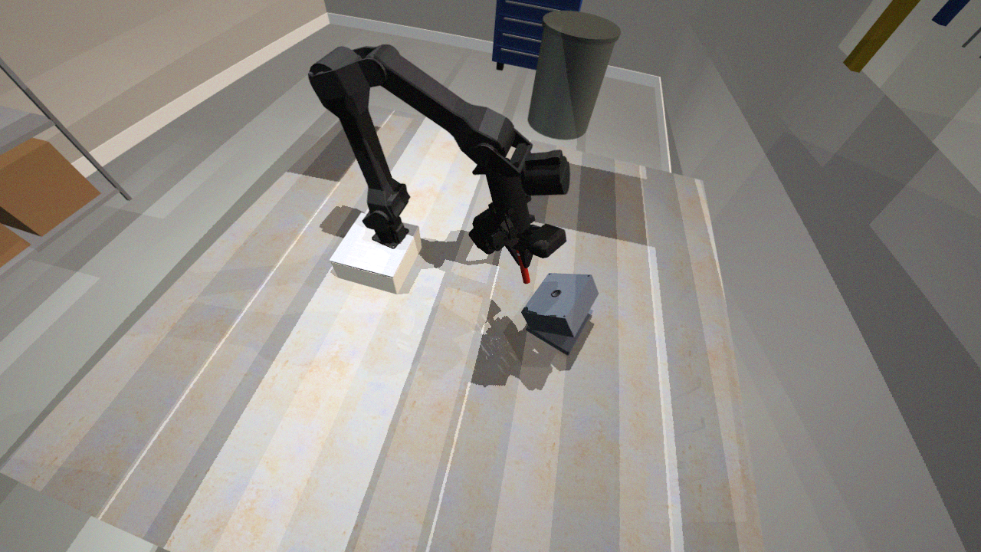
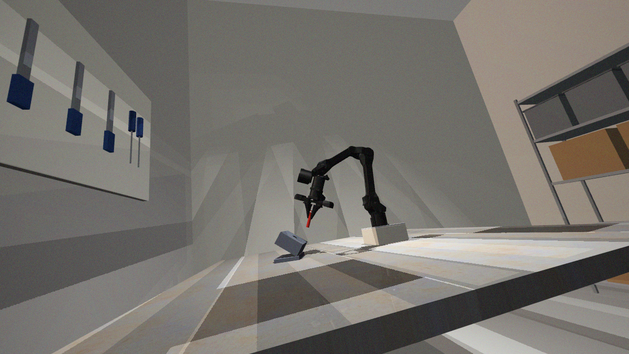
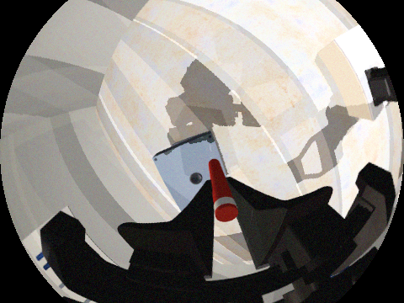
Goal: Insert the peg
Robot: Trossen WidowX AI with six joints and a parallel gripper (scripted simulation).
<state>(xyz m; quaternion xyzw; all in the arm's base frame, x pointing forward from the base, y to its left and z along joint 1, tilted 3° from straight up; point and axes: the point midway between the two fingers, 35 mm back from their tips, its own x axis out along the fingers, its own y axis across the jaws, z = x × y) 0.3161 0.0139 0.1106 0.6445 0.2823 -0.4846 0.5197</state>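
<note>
The grey sloped panel is 90 mm ahead of my gripper tip, 20 mm to the left of it and 90 mm below it. Round my gripper tip: red peg: 10 mm behind, 20 mm above.
</note>
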